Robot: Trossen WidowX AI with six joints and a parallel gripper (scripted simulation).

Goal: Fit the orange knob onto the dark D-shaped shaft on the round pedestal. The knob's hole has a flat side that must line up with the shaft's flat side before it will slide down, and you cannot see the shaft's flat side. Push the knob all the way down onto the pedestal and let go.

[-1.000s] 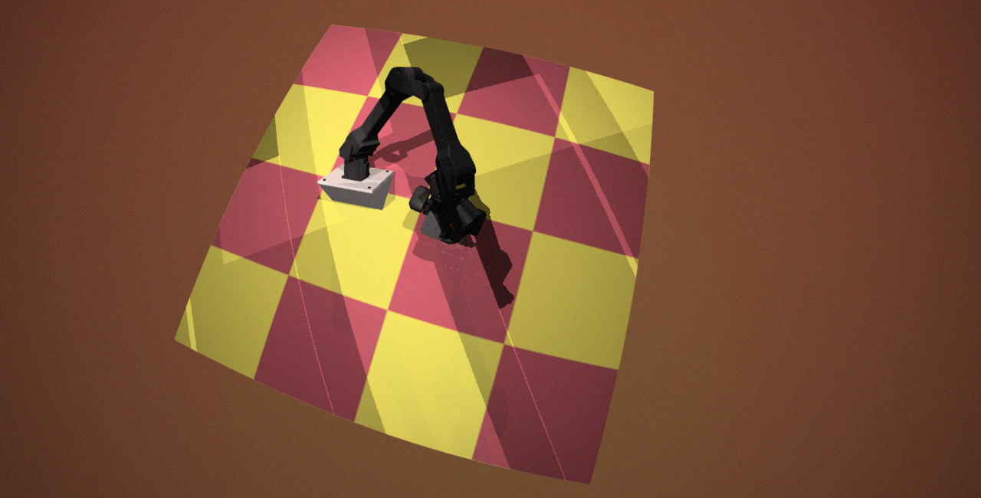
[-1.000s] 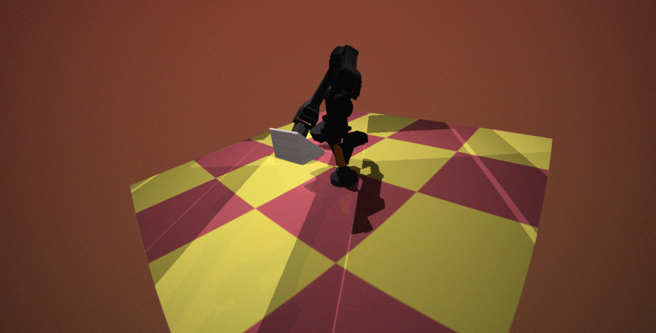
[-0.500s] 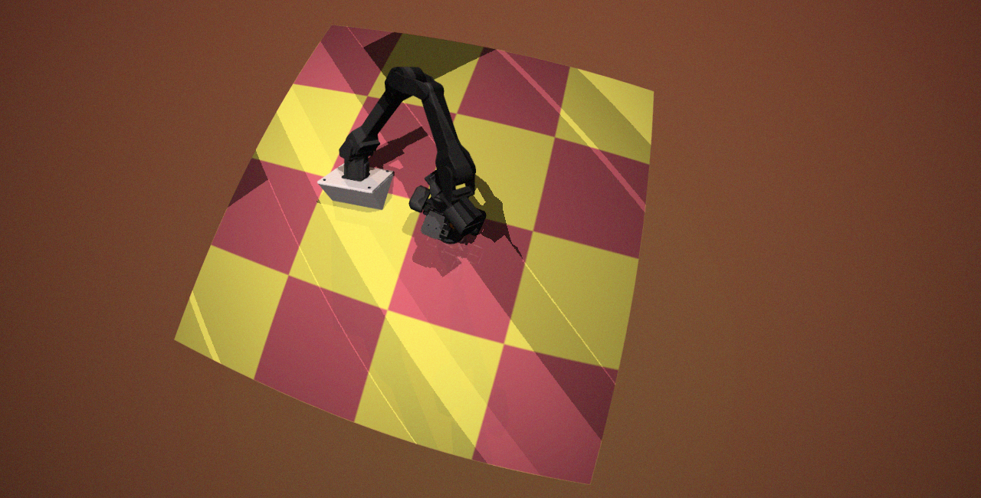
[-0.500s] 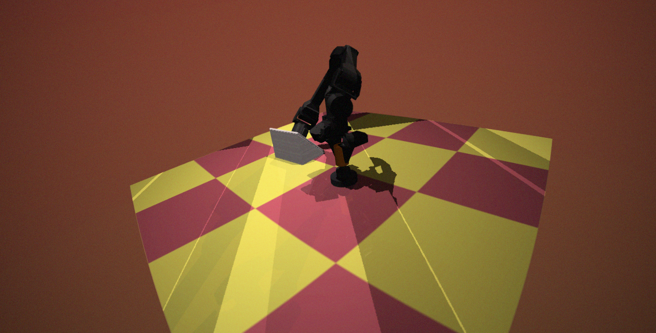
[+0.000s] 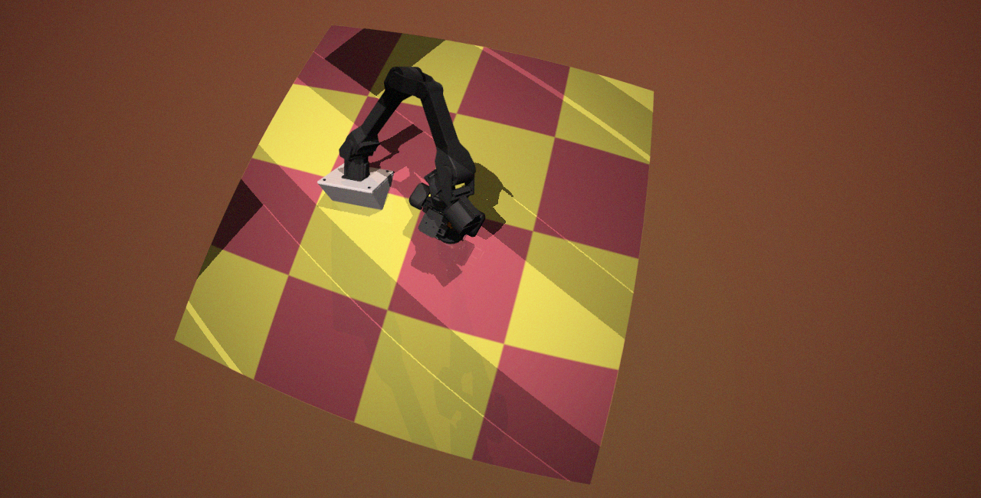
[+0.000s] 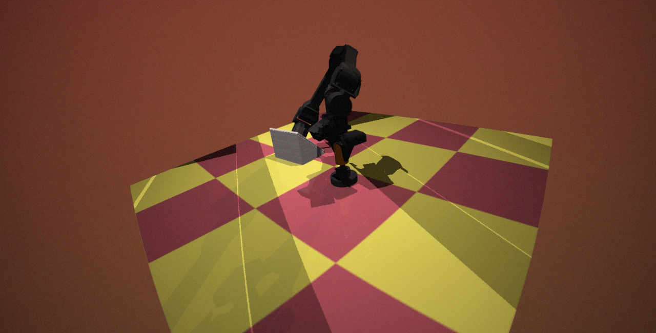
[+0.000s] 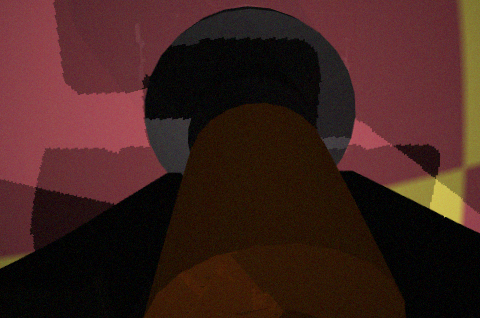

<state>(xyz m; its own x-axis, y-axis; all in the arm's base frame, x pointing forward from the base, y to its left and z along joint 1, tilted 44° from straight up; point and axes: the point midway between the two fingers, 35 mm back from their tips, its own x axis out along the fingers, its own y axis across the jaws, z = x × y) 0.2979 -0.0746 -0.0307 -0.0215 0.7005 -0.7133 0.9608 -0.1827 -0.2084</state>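
My gripper tip is now 2 cm below the orange knob. Also, from my gripper tip: round dark pedestal: 4 cm below.
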